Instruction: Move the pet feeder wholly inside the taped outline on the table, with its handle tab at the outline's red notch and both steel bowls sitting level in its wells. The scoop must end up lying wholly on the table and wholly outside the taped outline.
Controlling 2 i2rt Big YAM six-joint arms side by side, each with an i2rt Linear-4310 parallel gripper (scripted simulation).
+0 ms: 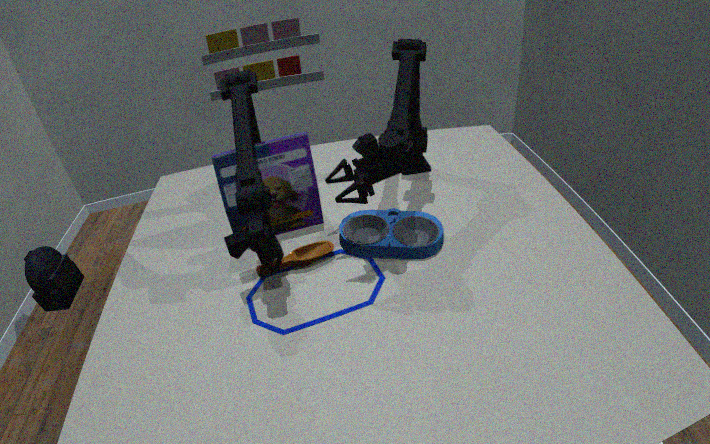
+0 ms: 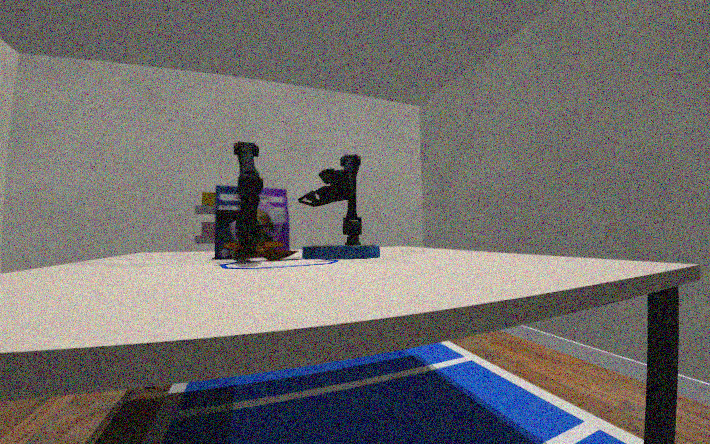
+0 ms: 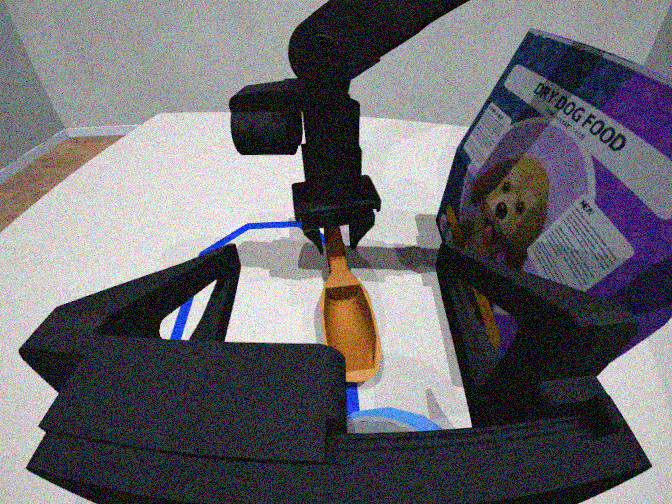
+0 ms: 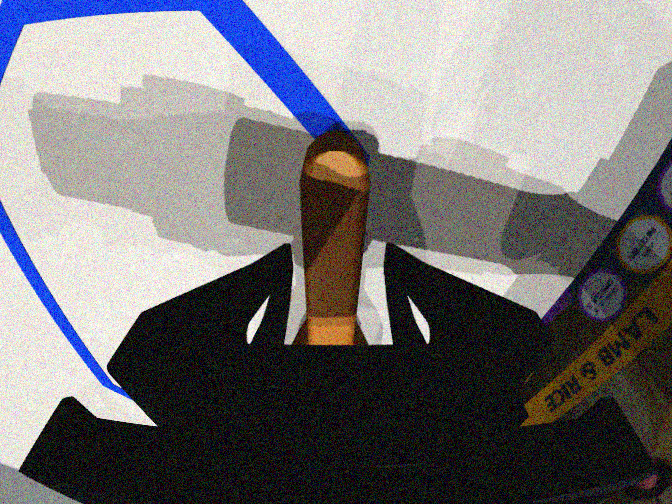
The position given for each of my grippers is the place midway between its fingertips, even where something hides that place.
In view: my left gripper (image 1: 330,190), my right gripper (image 4: 338,254) and a blue pet feeder (image 1: 389,247).
The blue pet feeder also shows in image 2 (image 2: 340,252) and in image 3 (image 3: 419,422). My left gripper is seen too in image 3 (image 3: 338,254). My right gripper is seen too in image 3 (image 3: 336,249). Image 4 does not show the blue pet feeder, which is hidden by my right gripper.
